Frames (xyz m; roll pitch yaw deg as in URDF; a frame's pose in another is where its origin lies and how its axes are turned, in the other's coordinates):
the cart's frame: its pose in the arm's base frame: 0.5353 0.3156 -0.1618 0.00 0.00 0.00
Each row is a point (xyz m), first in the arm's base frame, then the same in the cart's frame.
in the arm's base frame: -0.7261 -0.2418 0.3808
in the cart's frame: -1.2614 -0.5574 0.5426
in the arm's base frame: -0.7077 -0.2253 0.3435
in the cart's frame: -1.2430 -0.5409 0.5053
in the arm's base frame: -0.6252 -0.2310 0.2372
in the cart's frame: -1.1605 -0.5466 0.3990
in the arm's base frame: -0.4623 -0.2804 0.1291
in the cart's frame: -0.9976 -0.5960 0.2909
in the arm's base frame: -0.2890 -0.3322 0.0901
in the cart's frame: -0.8243 -0.6478 0.2519
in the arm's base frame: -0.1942 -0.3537 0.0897
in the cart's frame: -0.7295 -0.6693 0.2515
